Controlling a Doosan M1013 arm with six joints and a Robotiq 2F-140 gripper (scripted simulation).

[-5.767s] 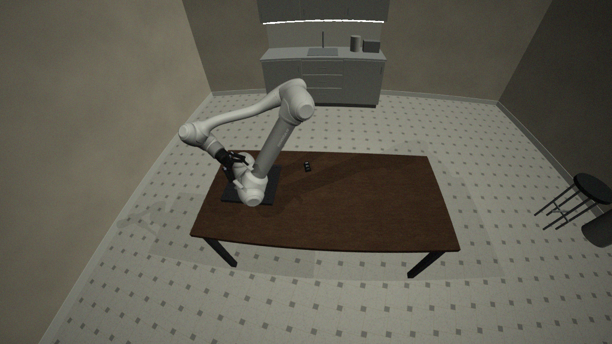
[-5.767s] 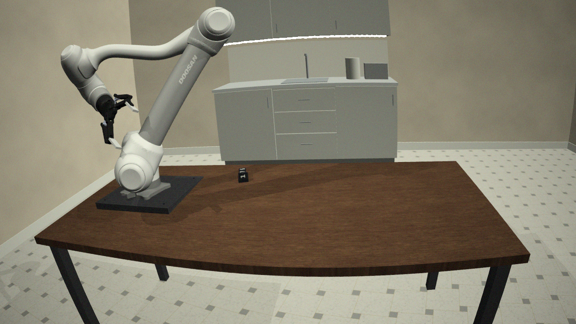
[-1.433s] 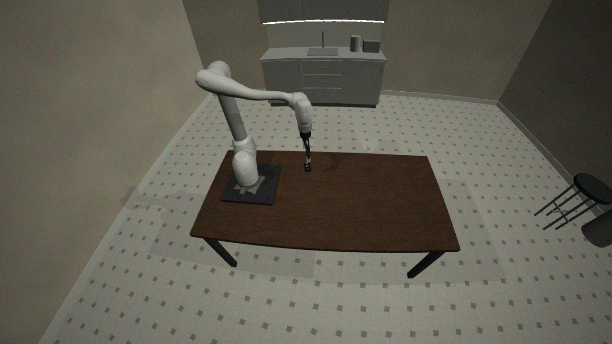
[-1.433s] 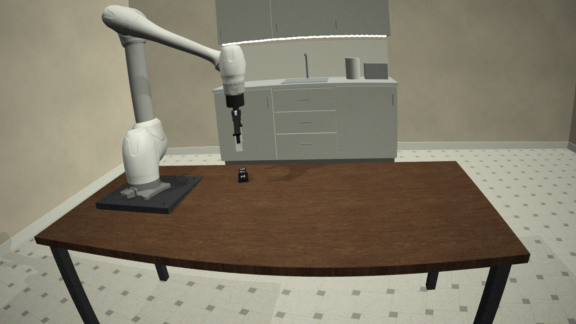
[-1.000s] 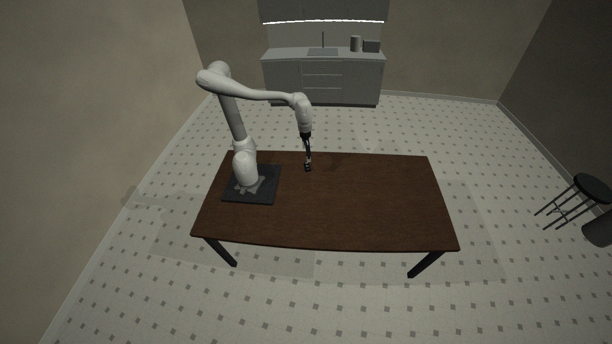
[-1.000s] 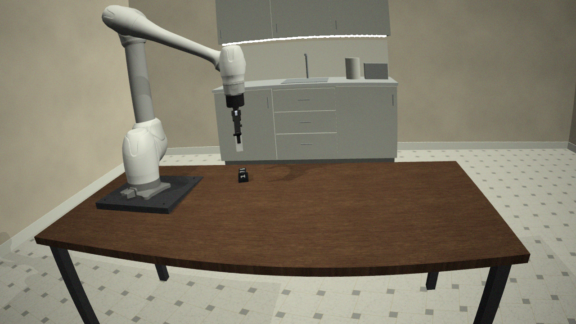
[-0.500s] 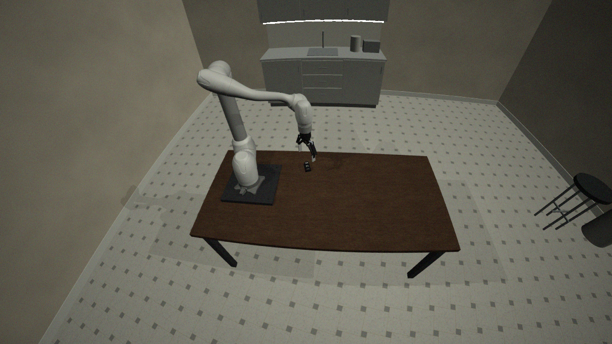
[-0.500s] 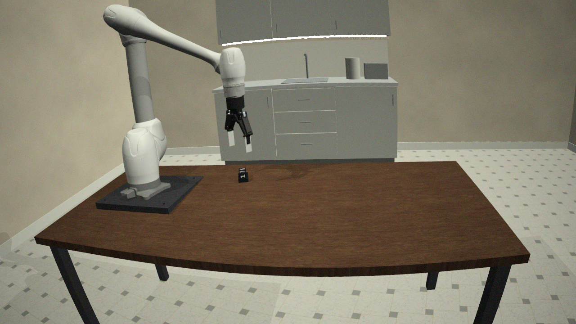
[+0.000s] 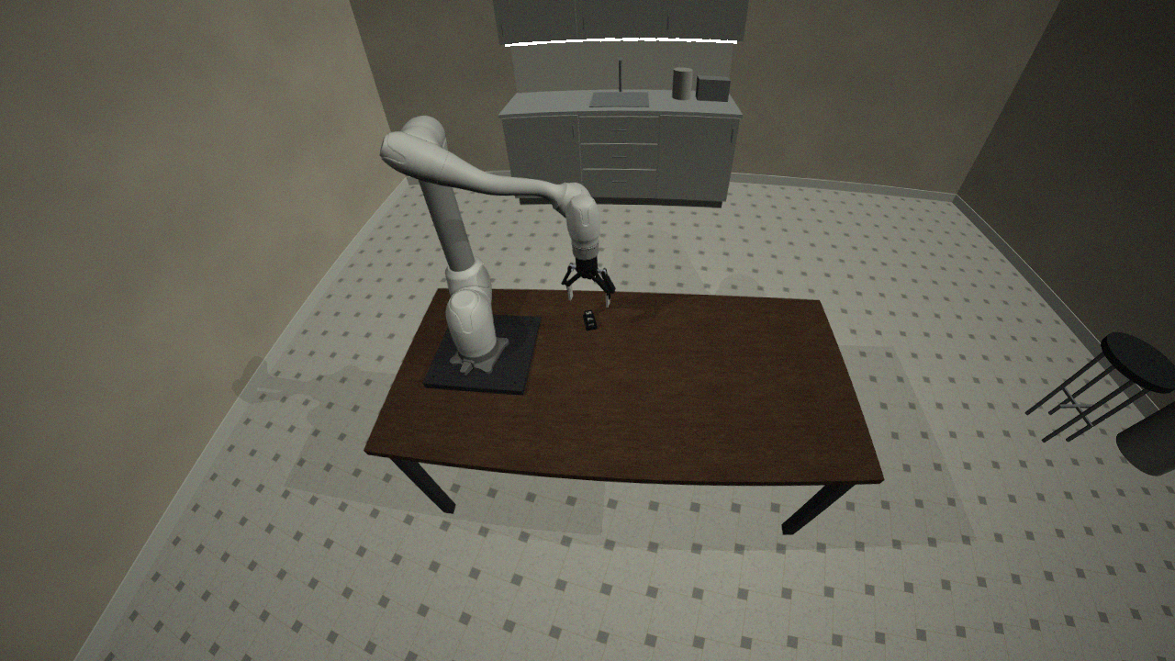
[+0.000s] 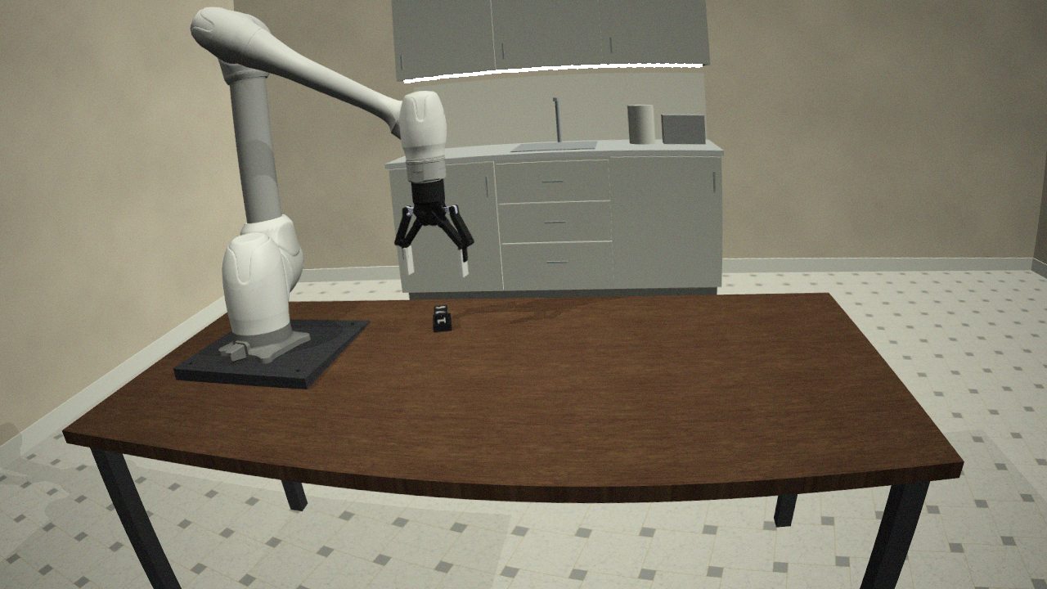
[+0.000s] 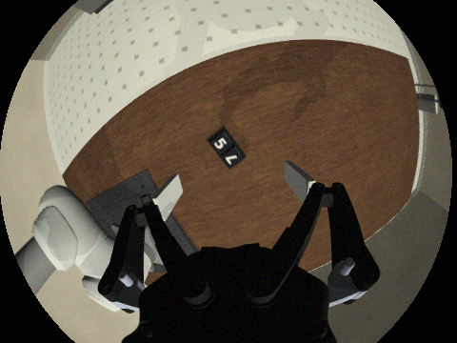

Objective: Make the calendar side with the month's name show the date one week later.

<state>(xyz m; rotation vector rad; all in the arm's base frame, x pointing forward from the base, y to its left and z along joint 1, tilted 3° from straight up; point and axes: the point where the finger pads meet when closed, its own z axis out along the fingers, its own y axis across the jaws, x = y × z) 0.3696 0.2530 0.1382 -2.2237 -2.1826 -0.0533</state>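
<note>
Right now the dark tray is 140 mm below my hand, 10 mm to the left of it and 10 mm behind it.
</note>
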